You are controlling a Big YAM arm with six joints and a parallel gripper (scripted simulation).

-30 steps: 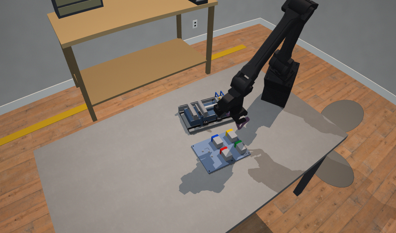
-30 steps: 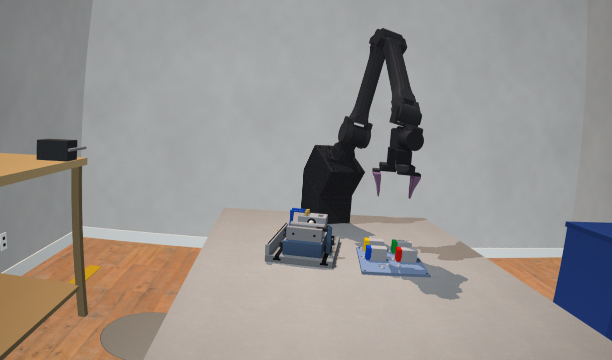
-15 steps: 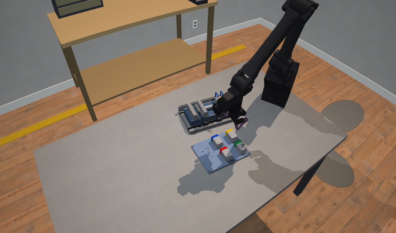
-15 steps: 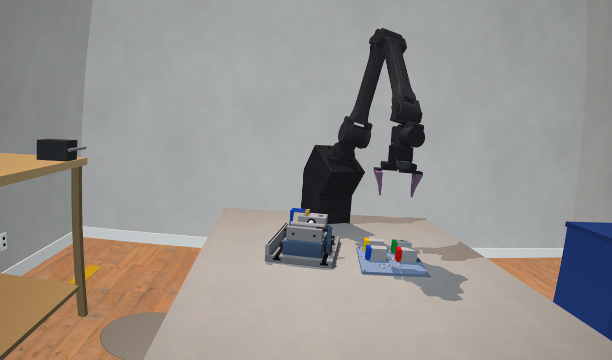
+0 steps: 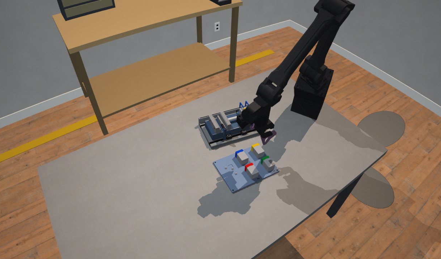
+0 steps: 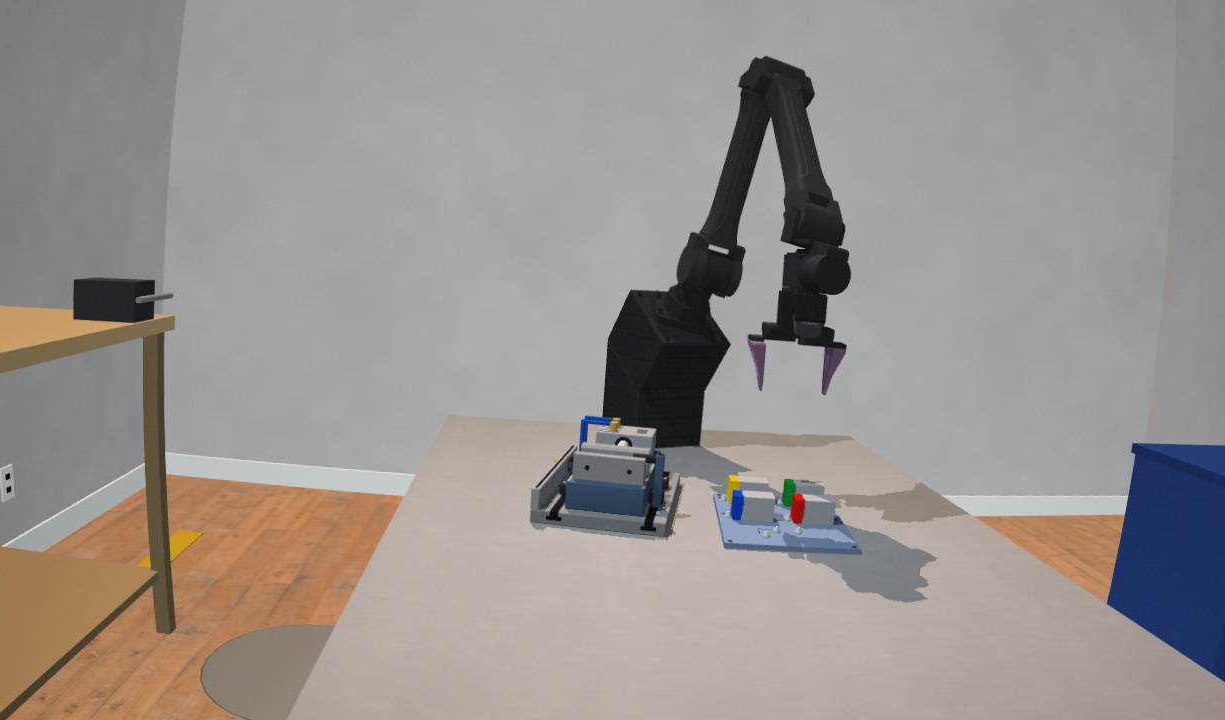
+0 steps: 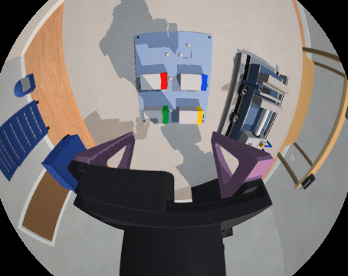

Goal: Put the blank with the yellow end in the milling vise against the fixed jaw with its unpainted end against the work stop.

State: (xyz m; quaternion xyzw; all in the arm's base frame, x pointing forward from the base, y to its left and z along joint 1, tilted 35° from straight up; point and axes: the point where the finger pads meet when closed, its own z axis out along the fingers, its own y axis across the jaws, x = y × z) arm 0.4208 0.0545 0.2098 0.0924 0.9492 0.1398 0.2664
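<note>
My hand is 50 mm past the yellow-ended blank, 40 mm to the left of it and 180 mm above it. The rest, counted from my hand: blue-ended blank 30 mm ahead, 50 mm to the right, 180 mm below; then red-ended blank 50 mm ahead, 40 mm to the left, 180 mm below; then green-ended blank 40 mm behind, 50 mm to the left, 180 mm below.
</note>
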